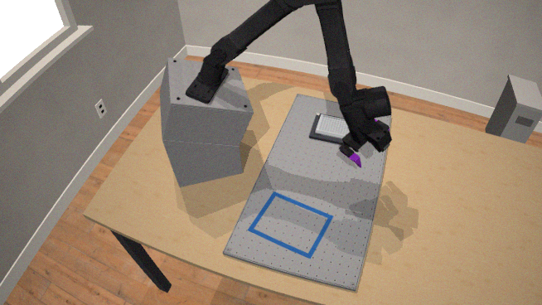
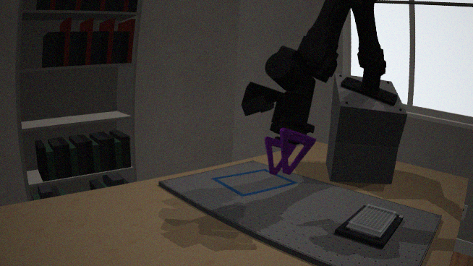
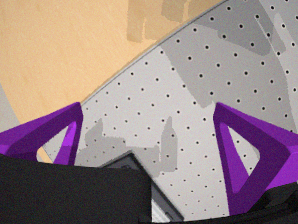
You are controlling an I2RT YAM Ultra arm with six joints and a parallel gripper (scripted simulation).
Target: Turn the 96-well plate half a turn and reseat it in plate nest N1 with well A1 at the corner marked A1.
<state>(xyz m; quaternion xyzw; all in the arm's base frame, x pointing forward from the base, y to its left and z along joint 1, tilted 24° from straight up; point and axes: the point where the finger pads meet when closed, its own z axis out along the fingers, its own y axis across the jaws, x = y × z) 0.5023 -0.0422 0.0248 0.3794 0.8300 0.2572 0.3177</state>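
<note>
Now: the white 96-well plate 12 cm behind my hand, 20 cm to the left of it and 11 cm below it. Also, from my hand: dark plate nest N1: 12 cm behind, 20 cm to the left, 12 cm below; light mark: 19 cm behind, 25 cm to the left, 11 cm below.
</note>
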